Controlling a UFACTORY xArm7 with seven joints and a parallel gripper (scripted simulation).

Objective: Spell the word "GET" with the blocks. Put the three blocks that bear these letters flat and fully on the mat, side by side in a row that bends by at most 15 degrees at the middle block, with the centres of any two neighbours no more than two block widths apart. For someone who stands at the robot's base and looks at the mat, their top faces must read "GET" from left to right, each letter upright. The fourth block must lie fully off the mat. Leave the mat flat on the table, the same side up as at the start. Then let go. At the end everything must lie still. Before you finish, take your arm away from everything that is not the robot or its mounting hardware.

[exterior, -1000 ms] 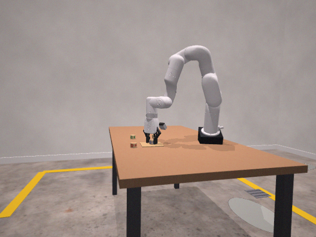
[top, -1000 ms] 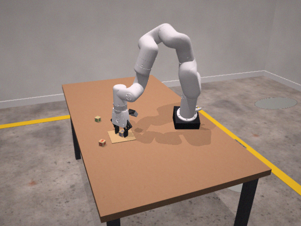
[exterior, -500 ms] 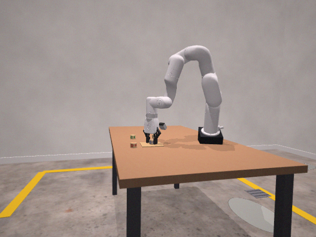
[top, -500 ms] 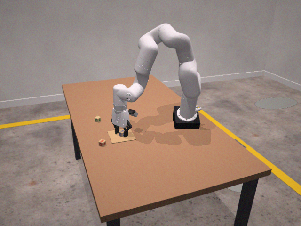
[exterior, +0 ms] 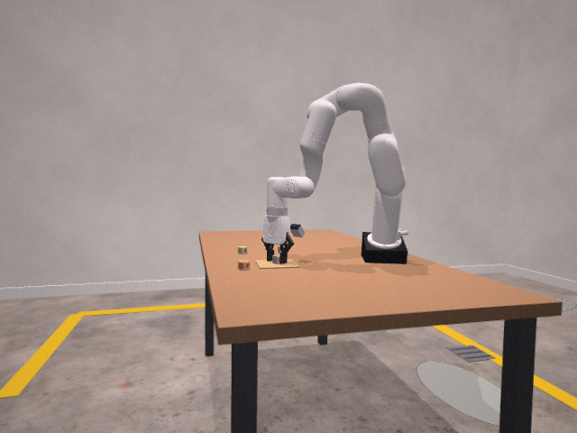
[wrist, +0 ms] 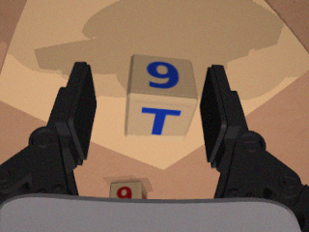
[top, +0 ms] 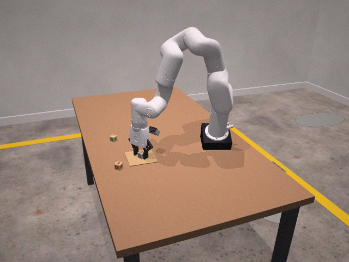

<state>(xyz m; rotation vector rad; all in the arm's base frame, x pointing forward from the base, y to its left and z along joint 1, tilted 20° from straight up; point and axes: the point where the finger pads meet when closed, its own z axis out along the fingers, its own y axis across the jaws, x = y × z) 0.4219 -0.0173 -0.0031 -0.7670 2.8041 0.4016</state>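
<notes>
Right now the tan mat is 20 mm below my hand. Round my hand: green-lettered block 90 mm ahead, 240 mm to the right, 10 mm below; then black-lettered block 80 mm behind, 220 mm to the right, 10 mm below; then red-lettered block 130 mm ahead, 60 mm to the left, 10 mm below.
</notes>
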